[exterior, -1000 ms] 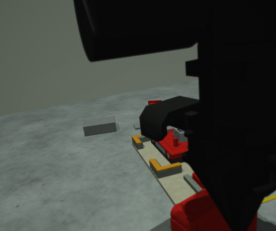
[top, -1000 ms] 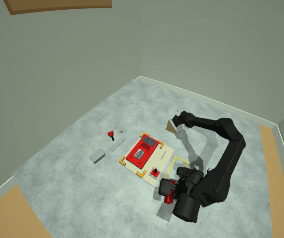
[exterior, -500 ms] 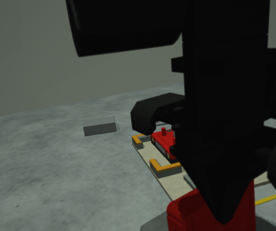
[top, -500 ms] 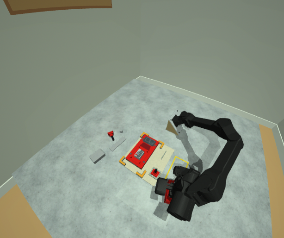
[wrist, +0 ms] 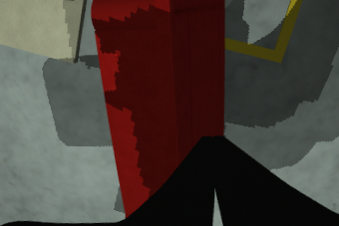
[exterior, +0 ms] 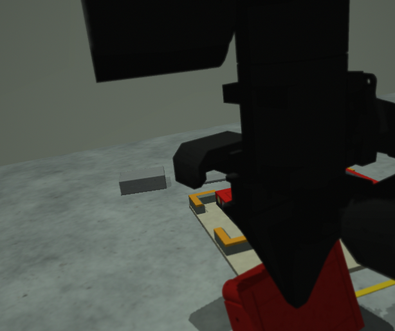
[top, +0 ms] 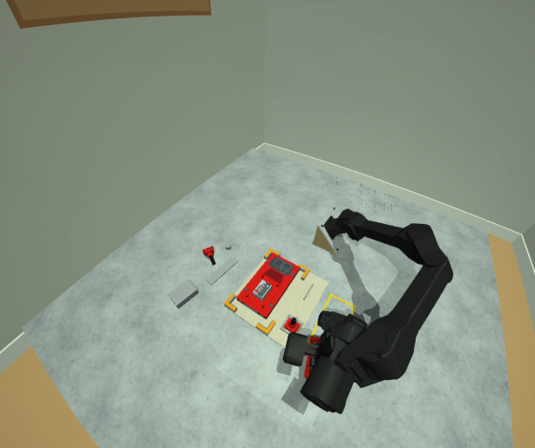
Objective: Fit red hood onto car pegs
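Right now my gripper tip is 20 mm above the red hood, 10 mm to the left of it and 10 mm past it. The rest, counted from my gripper tip: small wheel (240 mm behind, 150 mm to the left, 50 mm below); grey strip (400 mm to the right, 70 mm behind, 50 mm below); engine block (230 mm to the right, 90 mm behind, 30 mm below).
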